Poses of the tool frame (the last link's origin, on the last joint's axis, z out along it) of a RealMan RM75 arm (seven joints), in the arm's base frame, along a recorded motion.
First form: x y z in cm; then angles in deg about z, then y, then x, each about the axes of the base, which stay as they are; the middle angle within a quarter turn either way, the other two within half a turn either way.
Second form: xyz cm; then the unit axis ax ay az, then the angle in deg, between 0 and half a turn. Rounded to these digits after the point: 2 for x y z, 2 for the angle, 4 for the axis.
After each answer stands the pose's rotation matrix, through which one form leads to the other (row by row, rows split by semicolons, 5 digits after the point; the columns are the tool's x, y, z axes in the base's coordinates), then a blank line. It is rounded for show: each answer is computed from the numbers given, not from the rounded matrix.
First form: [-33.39, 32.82, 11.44, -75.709, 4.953, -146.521]
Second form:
[-33.39, 32.82, 11.44, -0.7791, -0.5894, -0.2136, 156.71]
0.24593 0.96544 0.08634; 0.79652 -0.25205 0.54957; 0.55234 -0.06638 -0.83097

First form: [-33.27, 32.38, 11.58, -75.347, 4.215, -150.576]
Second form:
[-33.27, 32.38, 11.58, -0.7834, -0.5929, -0.1863, 159.36]
0.25228 0.96486 0.07350; 0.83355 -0.25527 0.48994; 0.49148 -0.06234 -0.86865

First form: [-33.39, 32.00, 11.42, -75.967, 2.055, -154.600]
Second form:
[-33.39, 32.00, 11.42, -0.7816, -0.6052, -0.1511, 161.30]
0.24232 0.96953 0.03586; 0.87265 -0.23396 0.42866; 0.42399 -0.07258 -0.90275

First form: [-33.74, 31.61, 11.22, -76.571, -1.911, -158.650]
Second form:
[-33.74, 31.61, 11.22, -0.7788, -0.6187, -0.1031, 162.10]
0.23211 0.97212 -0.03335; 0.90873 -0.20449 0.36386; 0.34690 -0.11476 -0.93086

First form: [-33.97, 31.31, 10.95, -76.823, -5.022, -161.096]
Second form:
[-33.97, 31.31, 10.95, -0.7772, -0.6255, -0.0689, 162.12]
0.22708 0.96993 -0.08754; 0.92762 -0.18805 0.32274; 0.29657 -0.15449 -0.94243

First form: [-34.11, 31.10, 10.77, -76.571, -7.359, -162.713]
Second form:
[-34.11, 31.10, 10.77, -0.7781, -0.6266, -0.0437, 161.93]
0.23033 0.96465 -0.12809; 0.93756 -0.18473 0.29471; 0.26063 -0.18797 -0.94696

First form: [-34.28, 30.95, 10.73, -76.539, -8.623, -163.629]
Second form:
[-34.28, 30.95, 10.73, -0.7780, -0.6276, -0.0299, 161.87]
0.23015 0.96154 -0.14993; 0.94294 -0.18225 0.27867; 0.24063 -0.20551 -0.94861

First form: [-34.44, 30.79, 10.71, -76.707, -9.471, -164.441]
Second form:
[-34.44, 30.79, 10.71, -0.7770, -0.6292, -0.0198, 161.99]
0.22680 0.95994 -0.16455; 0.94769 -0.17855 0.26457; 0.22460 -0.21595 -0.95022

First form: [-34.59, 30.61, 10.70, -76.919, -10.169, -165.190]
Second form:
[-34.59, 30.61, 10.70, -0.7758, -0.6309, -0.0112, 162.14]
0.22277 0.95875 -0.17655; 0.95191 -0.17485 0.25160; 0.21035 -0.22411 -0.95159

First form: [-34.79, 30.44, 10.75, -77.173, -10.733, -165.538]
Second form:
[-34.79, 30.44, 10.75, -0.7742, -0.6330, -0.0057, 162.07]
0.21812 0.95799 -0.18623; 0.95447 -0.16962 0.24537; 0.20347 -0.23128 -0.95137

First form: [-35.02, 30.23, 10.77, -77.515, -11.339, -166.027]
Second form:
[-35.02, 30.23, 10.77, -0.7721, -0.6355, 0.0007, 162.08]
0.21196 0.95730 -0.19661; 0.95773 -0.16343 0.23675; 0.19451 -0.23848 -0.95147

